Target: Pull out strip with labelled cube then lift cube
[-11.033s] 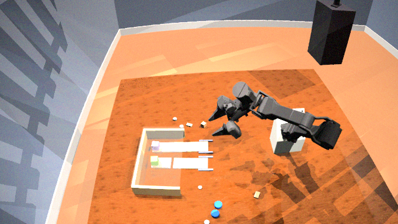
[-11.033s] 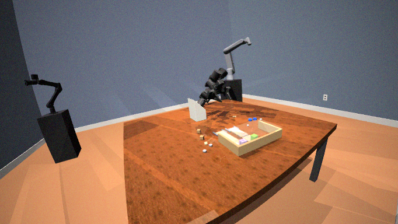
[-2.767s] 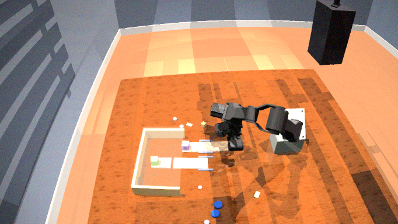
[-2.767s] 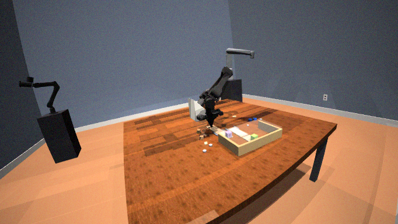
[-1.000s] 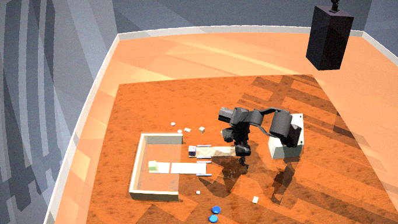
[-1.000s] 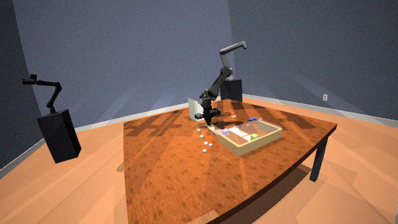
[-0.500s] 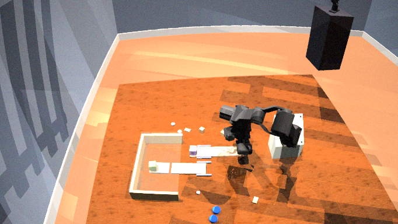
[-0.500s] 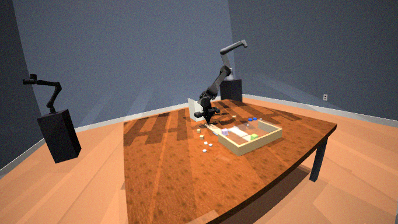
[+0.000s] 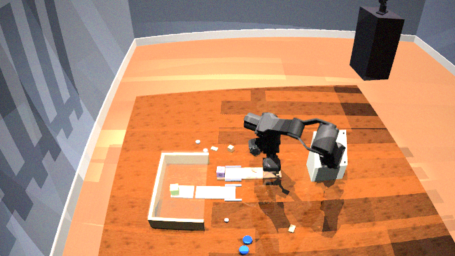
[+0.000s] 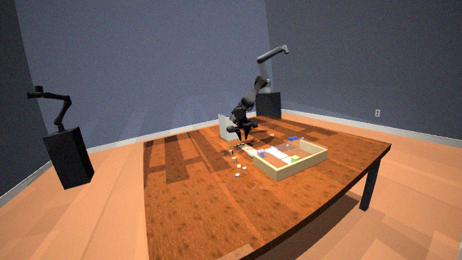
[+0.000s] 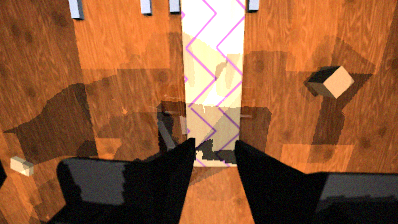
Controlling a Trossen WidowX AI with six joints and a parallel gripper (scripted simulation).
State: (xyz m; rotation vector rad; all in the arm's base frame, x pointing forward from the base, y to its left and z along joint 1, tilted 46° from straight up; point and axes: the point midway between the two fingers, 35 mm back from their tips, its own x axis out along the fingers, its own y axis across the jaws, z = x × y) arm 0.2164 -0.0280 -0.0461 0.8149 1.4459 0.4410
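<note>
Now: gripper tip 80 mm short of the zigzag strip, 10 mm to the left of it and 40 mm above it. The rest, counted from my gripper tip: grey peg 190 mm ahead, 190 mm to the left, 40 mm below.
</note>
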